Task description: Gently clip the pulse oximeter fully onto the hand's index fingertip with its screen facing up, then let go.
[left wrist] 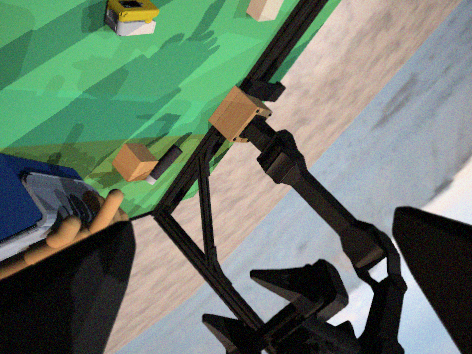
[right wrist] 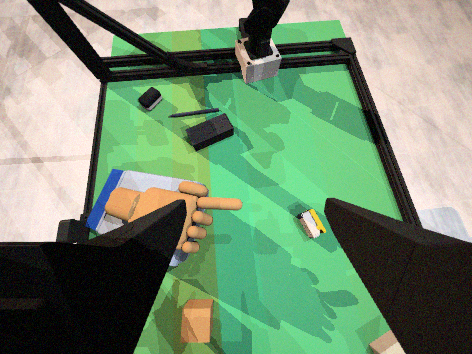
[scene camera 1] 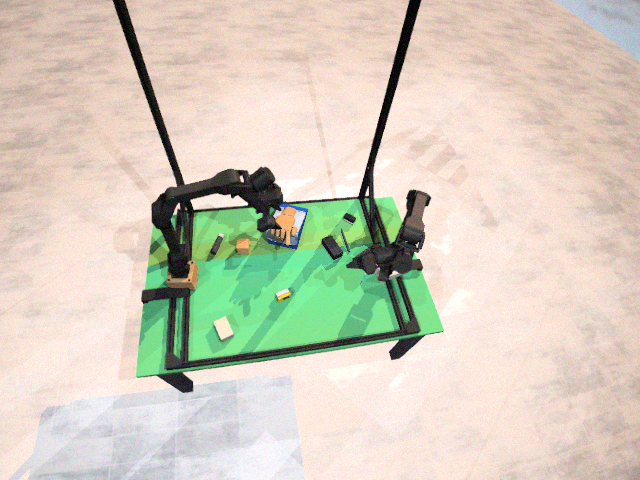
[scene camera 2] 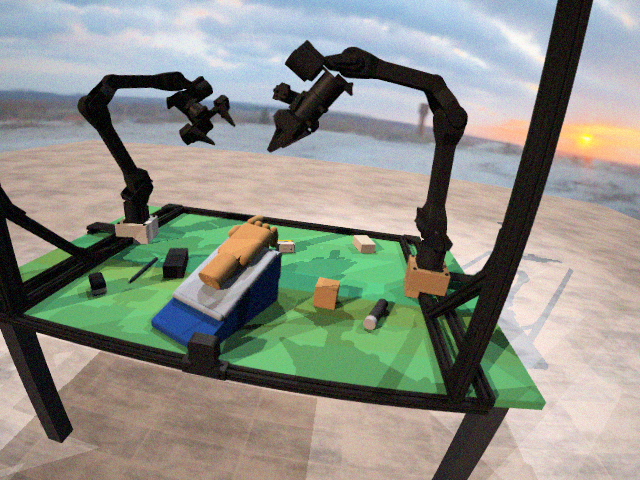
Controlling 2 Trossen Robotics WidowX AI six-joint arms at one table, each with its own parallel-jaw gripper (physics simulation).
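Where they show: left gripper, between the fingertips: [left wrist: 264, 227] [scene camera 1: 349, 263] [scene camera 2: 224, 134]; right gripper, between the fingertips: [left wrist: 225, 296] [right wrist: 255, 205] [scene camera 1: 280, 219] [scene camera 2: 275, 149]; left arm's base, origin of its link: [right wrist: 258, 48] [scene camera 2: 136, 219]; right arm's base, origin of its link: [left wrist: 252, 126] [scene camera 1: 180, 271] [scene camera 2: 429, 265].
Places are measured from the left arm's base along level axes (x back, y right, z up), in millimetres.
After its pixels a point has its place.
The pulse oximeter [scene camera 1: 283, 295] {z -28, x -473, y 34 mm} [scene camera 2: 286, 246] {z -36, x -476, y 58 mm} [left wrist: 132, 17] {z -27, x -458, y 35 mm} [right wrist: 312, 223] {z -28, x -472, y 46 mm}, a small white and yellow block, lies on the table apart from the hand. Its dark screen shows on the yellow part in the left wrist view. The tan hand [scene camera 1: 285, 222] {z 92, x -372, y 301 mm} [scene camera 2: 245, 242] {z 84, x -378, y 328 mm} [right wrist: 160, 200] {z 86, x -354, y 307 mm} rests on a blue wedge [scene camera 2: 248, 310] {z -30, x -393, y 409 mm} [right wrist: 105, 200] {z -29, x -283, y 461 mm} with a grey top. Its index finger [right wrist: 220, 203] sticks out straight, bare. My left gripper [scene camera 2: 223, 134] {z 269, x -267, y -60 mm} [left wrist: 264, 227] {z 269, x -267, y -60 mm} is open and empty, high above the table. My right gripper [scene camera 2: 269, 148] {z 266, x -427, y 193 mm} [right wrist: 255, 205] {z 266, x -427, y 193 mm} is open and empty, high above the table; the hand and oximeter show beyond its fingers.
An orange cube [scene camera 1: 242, 246] {z -9, x -570, y 309 mm} [scene camera 2: 326, 293] {z -19, x -559, y 349 mm} and a dark cylinder [scene camera 1: 217, 243] {z -34, x -670, y 378 mm} [scene camera 2: 376, 313] {z -33, x -663, y 402 mm} lie beside the wedge. A black box [scene camera 2: 175, 262] {z -25, x -191, y 225 mm} [right wrist: 210, 131] {z -25, x -191, y 193 mm}, a pen [right wrist: 194, 113] {z -52, x -107, y 218 mm} and a small black block [right wrist: 150, 98] {z -28, x -45, y 316 mm} lie on its other side. A cream block [scene camera 1: 223, 329] {z -29, x -737, y -24 mm} lies farther off. Black rails border the table.
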